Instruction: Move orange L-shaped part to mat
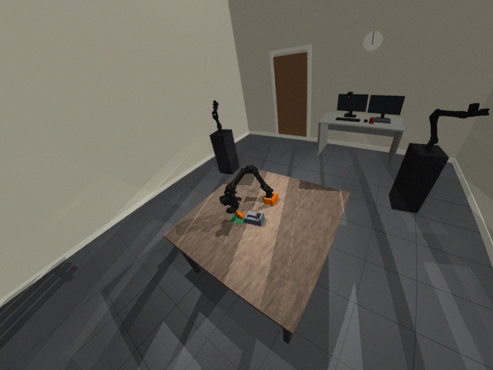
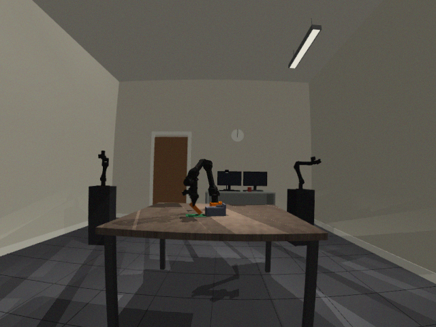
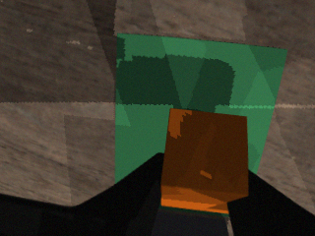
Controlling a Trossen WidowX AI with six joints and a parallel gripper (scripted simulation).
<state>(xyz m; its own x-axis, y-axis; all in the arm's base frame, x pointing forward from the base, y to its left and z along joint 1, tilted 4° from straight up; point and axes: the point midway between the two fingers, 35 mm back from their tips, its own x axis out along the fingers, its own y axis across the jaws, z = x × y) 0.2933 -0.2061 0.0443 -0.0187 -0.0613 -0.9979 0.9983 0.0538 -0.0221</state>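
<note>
Now: the orange L-shaped part 20 mm behind my gripper tip, 30 mm to the left of it and 30 mm below it. Round my gripper tip: green mat 20 mm to the left, 90 mm below.
</note>
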